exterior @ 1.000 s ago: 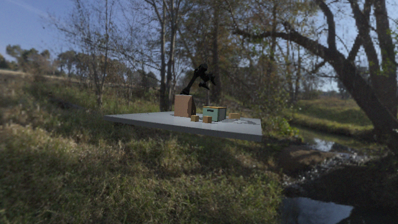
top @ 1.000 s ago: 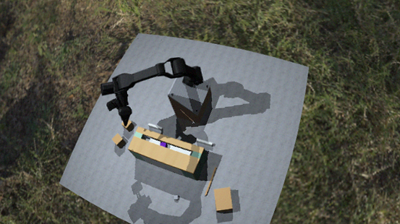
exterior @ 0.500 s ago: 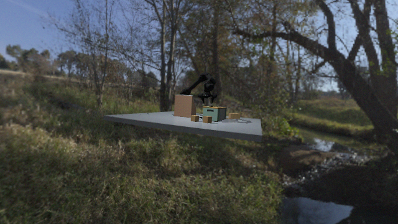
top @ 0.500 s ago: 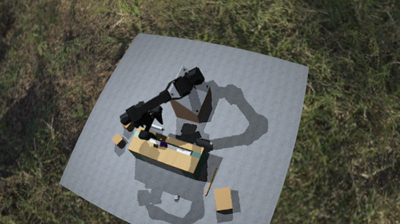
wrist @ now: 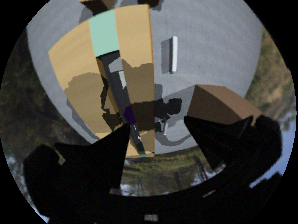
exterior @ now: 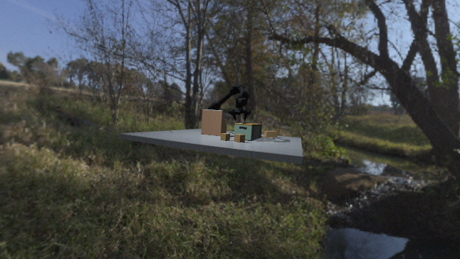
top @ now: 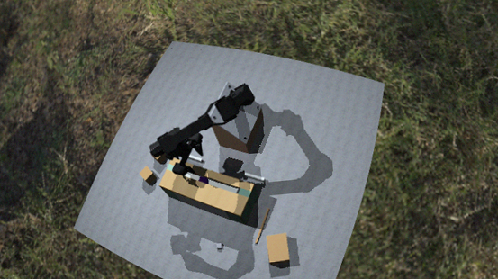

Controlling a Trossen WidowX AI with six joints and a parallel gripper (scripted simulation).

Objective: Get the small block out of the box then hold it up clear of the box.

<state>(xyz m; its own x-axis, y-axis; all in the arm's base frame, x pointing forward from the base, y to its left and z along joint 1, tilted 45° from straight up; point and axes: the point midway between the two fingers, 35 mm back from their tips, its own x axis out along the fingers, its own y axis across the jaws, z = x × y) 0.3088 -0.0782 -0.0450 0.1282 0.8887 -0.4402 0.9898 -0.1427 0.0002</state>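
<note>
The purple block lies 50 mm ahead of my gripper tip, 20 mm to the left of it and 60 mm below it. From my gripper tip the other things lie so: tan box 260 mm ahead, 390 mm to the left, 120 mm below; then thin wooden stick 160 mm ahead, 300 mm to the left, 140 mm below.
</note>
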